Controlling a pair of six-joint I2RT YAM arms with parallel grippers.
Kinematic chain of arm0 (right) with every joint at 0, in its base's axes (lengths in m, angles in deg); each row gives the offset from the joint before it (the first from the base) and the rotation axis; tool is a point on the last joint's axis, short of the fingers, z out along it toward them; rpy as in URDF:
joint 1: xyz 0 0 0.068 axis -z
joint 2: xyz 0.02 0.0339 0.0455 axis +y
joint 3: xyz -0.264 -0.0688 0 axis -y
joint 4: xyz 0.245 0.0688 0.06 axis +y
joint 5: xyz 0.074 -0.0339 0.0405 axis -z
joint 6: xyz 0.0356 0 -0.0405 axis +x
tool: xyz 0 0 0 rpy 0 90 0
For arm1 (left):
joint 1: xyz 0 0 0.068 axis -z
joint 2: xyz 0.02 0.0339 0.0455 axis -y
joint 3: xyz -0.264 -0.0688 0 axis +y
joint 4: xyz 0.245 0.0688 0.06 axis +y
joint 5: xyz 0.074 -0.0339 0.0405 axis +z
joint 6: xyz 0.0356 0 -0.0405 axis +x
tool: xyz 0 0 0 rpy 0 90 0
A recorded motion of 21 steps. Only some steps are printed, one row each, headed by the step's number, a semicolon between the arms.
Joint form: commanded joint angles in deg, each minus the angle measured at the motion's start. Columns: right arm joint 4, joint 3, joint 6, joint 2, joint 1, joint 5; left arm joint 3, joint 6, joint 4, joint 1, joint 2, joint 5.
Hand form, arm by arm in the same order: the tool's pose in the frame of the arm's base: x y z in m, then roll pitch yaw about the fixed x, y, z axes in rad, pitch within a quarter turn. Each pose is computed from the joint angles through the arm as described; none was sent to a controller.
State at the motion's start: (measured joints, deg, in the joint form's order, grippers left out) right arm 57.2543 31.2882 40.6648 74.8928 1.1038 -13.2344; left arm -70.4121 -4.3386 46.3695 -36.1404 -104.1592 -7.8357
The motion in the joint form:
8: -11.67 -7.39 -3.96 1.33 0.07 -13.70; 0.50 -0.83 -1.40 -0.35 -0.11 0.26
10: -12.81 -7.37 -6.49 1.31 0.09 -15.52; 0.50 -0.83 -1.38 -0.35 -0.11 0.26
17: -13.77 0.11 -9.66 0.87 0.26 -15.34; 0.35 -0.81 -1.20 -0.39 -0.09 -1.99
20: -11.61 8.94 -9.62 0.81 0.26 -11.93; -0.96 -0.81 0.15 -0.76 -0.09 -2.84
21: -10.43 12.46 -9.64 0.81 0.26 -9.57; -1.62 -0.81 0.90 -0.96 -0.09 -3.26
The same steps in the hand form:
8: 0.1401 0.0133 0.1079 2.8372 -0.3882 2.5077; 0.2773 0.1993 0.1732 -2.9931 0.1737 -2.4139
10: 0.1424 0.0142 0.1083 2.7799 -0.3740 2.5633; 0.2773 0.1992 0.1732 -2.9931 0.1733 -2.4139
17: 0.1765 0.0128 0.1358 2.6869 -0.2157 2.6363; 0.2780 0.1984 0.1741 -2.9542 0.1697 -2.4142
20: 0.2058 0.0102 0.1711 2.6847 -0.0845 2.6303; 0.2785 0.2009 0.1796 -2.9395 0.1677 -2.4080
21: 0.2155 0.0087 0.1858 2.7012 -0.0292 2.6225; 0.2786 0.2021 0.1824 -2.9324 0.1655 -2.4047

